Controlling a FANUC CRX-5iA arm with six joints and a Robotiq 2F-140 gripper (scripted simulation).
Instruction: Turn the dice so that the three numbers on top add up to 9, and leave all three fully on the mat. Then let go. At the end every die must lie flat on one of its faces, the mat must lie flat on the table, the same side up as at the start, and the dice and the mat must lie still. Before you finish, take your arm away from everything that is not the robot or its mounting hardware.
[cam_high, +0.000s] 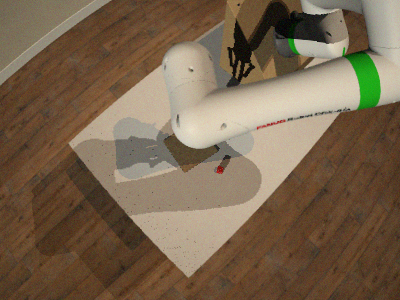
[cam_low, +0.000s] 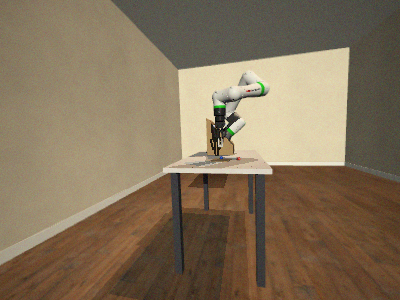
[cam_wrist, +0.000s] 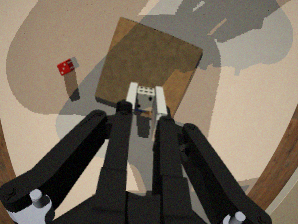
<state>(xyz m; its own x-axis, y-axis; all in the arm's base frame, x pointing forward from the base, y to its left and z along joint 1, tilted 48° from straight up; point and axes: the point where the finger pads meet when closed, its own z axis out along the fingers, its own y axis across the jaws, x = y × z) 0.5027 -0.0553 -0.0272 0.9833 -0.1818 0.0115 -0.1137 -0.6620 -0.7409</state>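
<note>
Right now the mat is 140 mm below my hand. Also, from my hand: white die (20 mm below); blue die (120 mm below, 50 mm behind, 10 mm to the left); red die (130 mm to the left, 130 mm below, 10 mm ahead).
</note>
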